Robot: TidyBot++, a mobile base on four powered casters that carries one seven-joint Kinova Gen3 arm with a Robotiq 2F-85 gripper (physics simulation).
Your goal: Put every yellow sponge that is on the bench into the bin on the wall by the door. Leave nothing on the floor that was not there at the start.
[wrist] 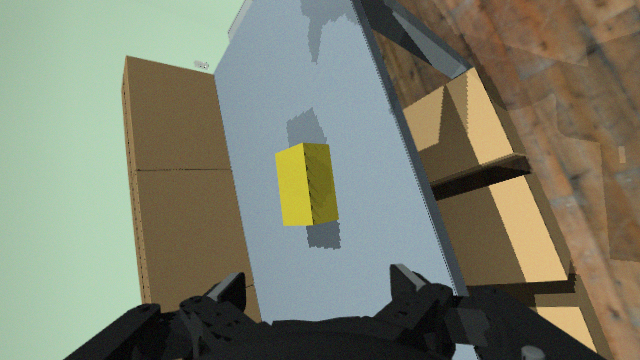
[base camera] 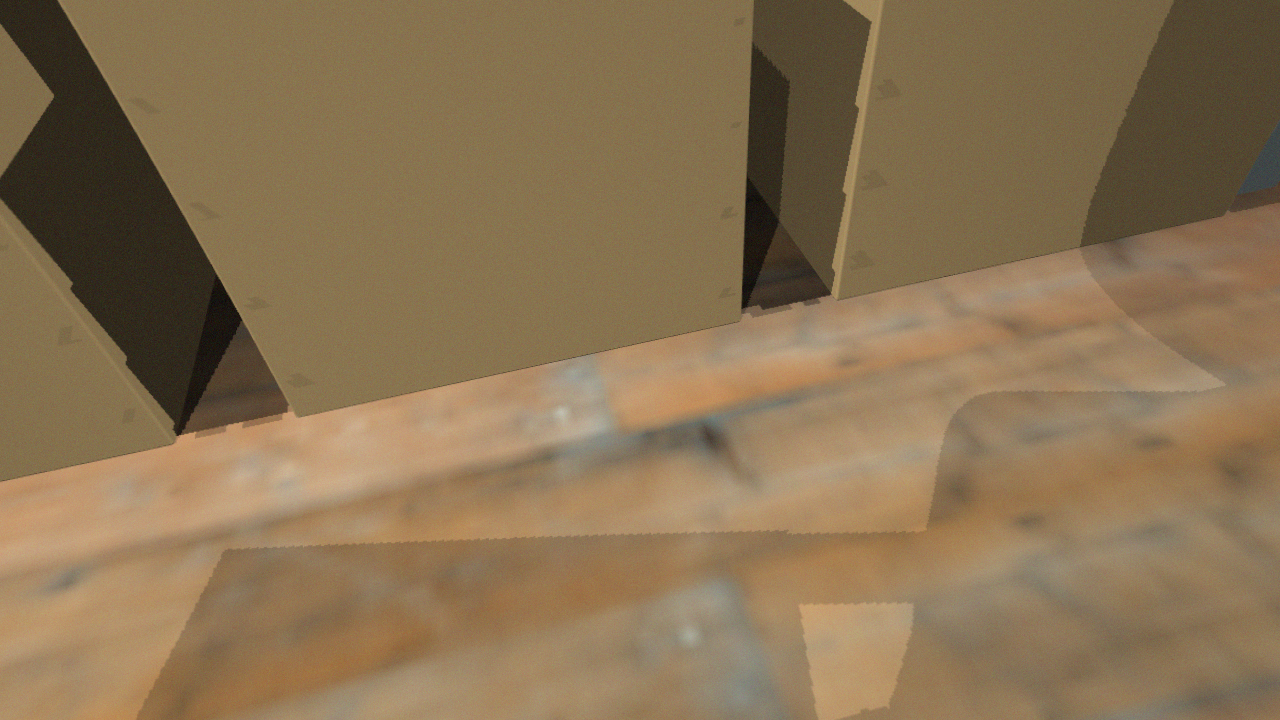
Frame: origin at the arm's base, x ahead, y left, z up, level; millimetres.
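Seen in the pictures: gripper, between the fingertips: (wrist: 318,285).
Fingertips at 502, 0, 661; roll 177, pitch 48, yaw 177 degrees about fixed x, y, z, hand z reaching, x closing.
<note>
A point is followed by its place in that frame, as x, y, z.
A yellow sponge (wrist: 307,185) {622, -60, 562}, block-shaped, lies on the blue-grey bench (wrist: 280,90) {724, -220, 517} near the middle of the wrist view. My gripper (wrist: 318,285) {502, 0, 661} is open and empty. Its fingers show at the bottom of the wrist view, apart from the sponge, which appears ahead of and between them. The bin by the door does not show in either view.
Brown boxes (wrist: 185,120) {963, -222, 599} stand along the bench's wall side. More cardboard boxes (wrist: 500,220) {574, 88, -127} (base camera: 465,197) {467, 112, -267} stand below the bench on the wooden floor (wrist: 560,65) {407, -392, -397} (base camera: 447,483) {379, 135, -397}. A bench leg (wrist: 440,52) {628, -384, 62} shows at the upper right. Shadows fall across the floor.
</note>
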